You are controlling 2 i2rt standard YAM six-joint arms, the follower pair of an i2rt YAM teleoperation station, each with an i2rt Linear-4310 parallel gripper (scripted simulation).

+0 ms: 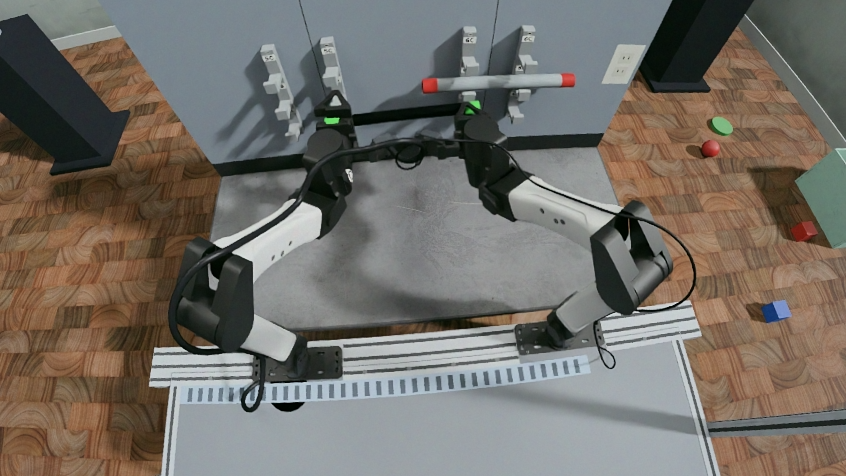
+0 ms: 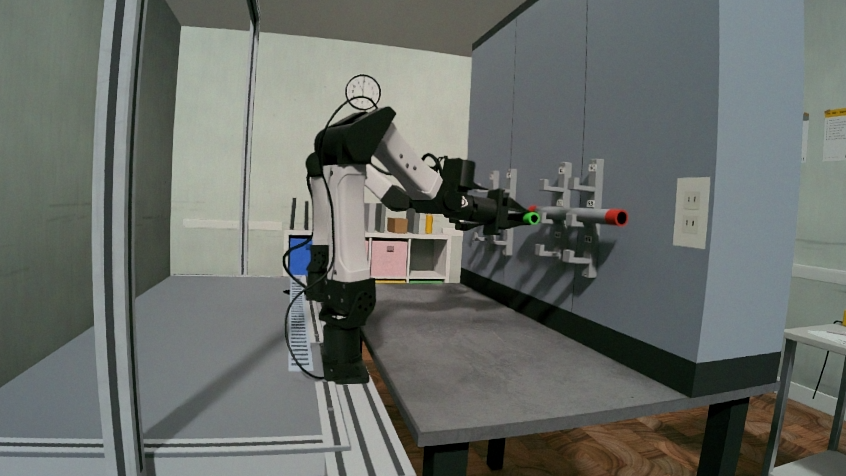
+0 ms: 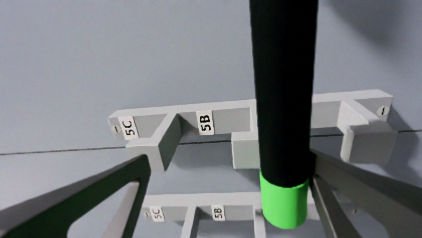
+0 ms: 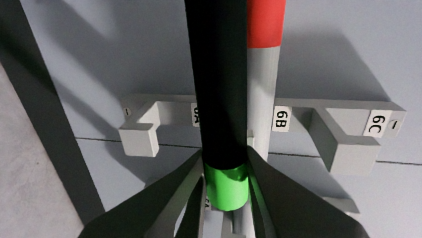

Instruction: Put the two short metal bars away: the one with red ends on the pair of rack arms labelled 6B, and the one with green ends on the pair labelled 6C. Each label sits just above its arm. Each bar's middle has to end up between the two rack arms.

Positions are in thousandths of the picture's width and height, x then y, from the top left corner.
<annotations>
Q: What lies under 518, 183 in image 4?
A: A green-ended bar.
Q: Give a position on a red-ended bar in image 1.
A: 560, 175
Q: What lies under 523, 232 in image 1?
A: A green-ended bar.
</annotations>
